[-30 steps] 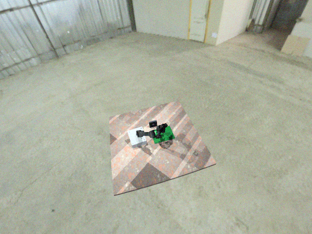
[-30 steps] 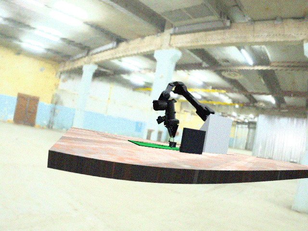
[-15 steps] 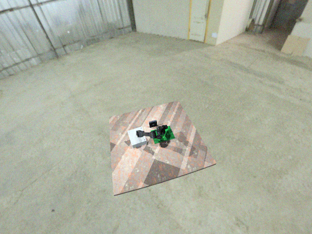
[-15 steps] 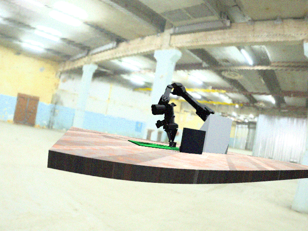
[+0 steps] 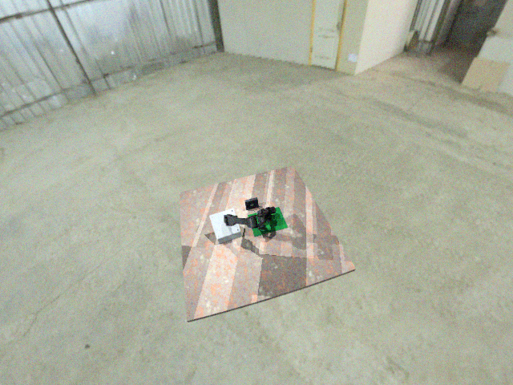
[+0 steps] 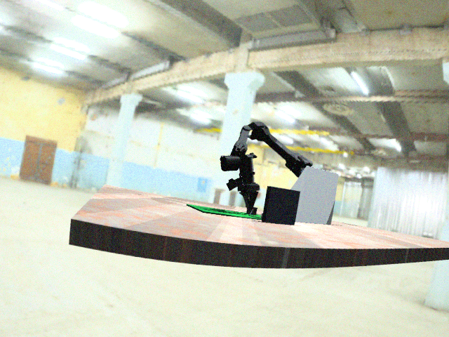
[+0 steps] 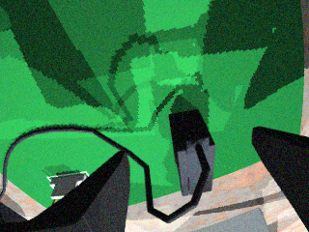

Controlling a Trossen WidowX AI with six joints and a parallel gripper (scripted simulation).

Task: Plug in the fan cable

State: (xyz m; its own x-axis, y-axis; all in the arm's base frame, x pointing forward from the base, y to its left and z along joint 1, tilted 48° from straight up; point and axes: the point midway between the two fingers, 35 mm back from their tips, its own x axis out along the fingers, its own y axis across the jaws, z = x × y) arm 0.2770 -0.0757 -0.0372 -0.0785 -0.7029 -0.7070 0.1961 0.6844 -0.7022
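My gripper tip is now 80 mm short of the green board, 40 mm to the right of it and 40 mm above it. The rest, counted from my gripper tip: dark fan plug 10 mm behind; then white fan header 100 mm to the left, 20 mm below, 20 mm behind; then black fan 220 mm to the left, 30 mm above, 20 mm behind.
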